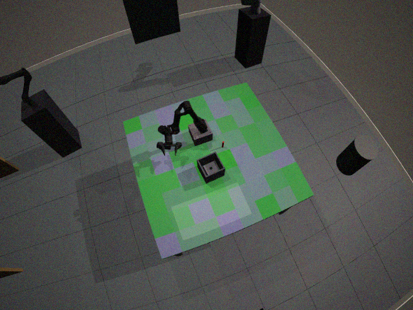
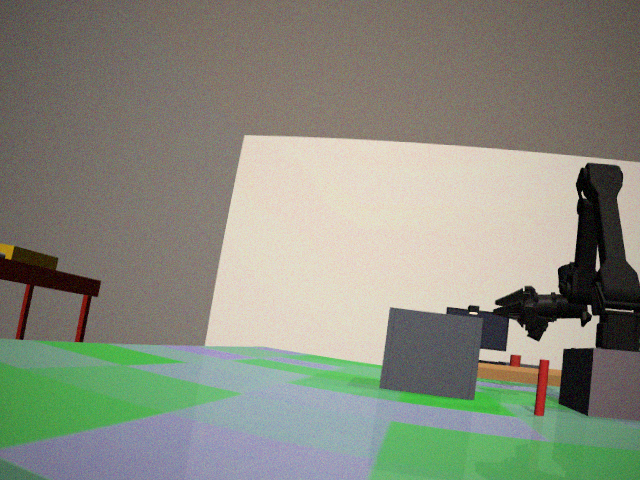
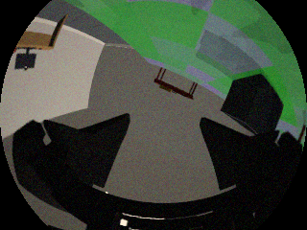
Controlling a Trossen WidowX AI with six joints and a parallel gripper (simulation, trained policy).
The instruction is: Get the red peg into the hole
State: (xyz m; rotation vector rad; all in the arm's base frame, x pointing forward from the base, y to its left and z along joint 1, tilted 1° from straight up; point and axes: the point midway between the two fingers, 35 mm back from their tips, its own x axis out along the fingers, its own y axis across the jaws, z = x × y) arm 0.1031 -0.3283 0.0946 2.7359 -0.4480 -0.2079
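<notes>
Now: gripper tip 440 mm to the right of the red peg, 150 mm above it and 40 mm short of it. Round my gripper tip: light plate 240 mm to the left, 180 mm ahead, 150 mm below.
</notes>
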